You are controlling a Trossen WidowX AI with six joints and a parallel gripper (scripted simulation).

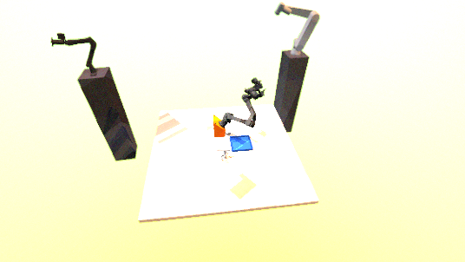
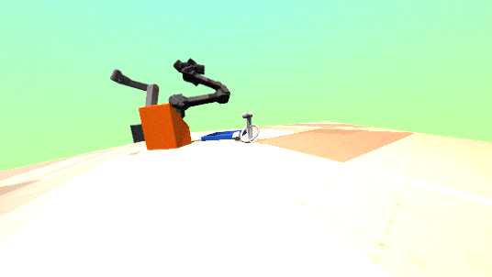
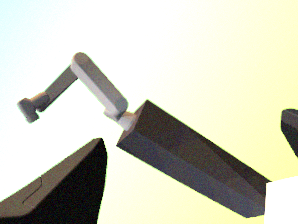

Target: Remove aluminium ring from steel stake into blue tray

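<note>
The aluminium ring lies 450 mm ahead of my gripper tip, 470 mm to the right of it and 400 mm below it. Also, from my gripper tip: blue tray 310 mm ahead, 280 mm to the right, 420 mm below.
</note>
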